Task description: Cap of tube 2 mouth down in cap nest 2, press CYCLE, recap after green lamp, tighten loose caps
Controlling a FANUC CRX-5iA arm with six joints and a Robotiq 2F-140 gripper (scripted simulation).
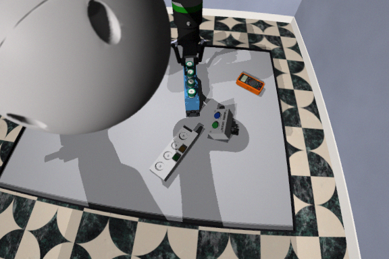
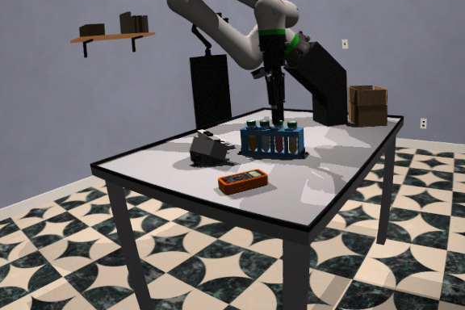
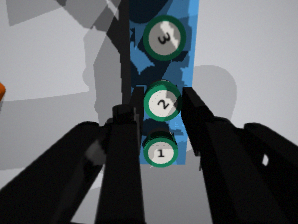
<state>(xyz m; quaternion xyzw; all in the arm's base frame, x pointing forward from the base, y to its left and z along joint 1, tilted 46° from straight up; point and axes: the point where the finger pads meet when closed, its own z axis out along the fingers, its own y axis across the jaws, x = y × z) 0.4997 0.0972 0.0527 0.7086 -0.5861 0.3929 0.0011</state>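
Now: hand 190 mm to the left of the blue cycle key, 100 mm short of it and 80 mm above it. Round my hand: green ready key: 240 mm to the right, 90 mm ahead, 80 mm below; key housing: 220 mm to the right, 110 mm ahead, 100 mm below; cap: 30 mm below.
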